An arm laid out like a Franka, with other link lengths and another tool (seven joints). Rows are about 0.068 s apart.
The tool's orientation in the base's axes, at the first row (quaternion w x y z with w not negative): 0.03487 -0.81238 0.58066 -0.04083
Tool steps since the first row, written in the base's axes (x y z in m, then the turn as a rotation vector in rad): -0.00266 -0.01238 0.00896 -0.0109 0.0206 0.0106; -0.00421 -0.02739 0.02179 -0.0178 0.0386 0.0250; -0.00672 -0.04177 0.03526 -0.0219 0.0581 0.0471; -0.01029 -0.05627 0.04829 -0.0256 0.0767 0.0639; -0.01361 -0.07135 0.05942 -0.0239 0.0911 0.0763; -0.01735 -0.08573 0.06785 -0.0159 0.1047 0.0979; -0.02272 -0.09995 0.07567 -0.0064 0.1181 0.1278; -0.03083 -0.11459 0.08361 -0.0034 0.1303 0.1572
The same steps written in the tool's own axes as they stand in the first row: 0.01109 0.00557 -0.00931 -0.0227 0.0025 -0.0115; 0.02512 0.01055 -0.02237 -0.0416 0.0017 -0.0264; 0.03827 0.01615 -0.03616 -0.0608 -0.0031 -0.0486; 0.05118 0.02284 -0.04963 -0.0792 -0.0074 -0.0656; 0.06466 0.02968 -0.06119 -0.0919 -0.0149 -0.0776; 0.07728 0.03697 -0.07010 -0.1017 -0.0291 -0.0981; 0.08921 0.04580 -0.07858 -0.1105 -0.0455 -0.1267; 0.10066 0.05734 -0.08748 -0.1203 -0.0553 -0.1555
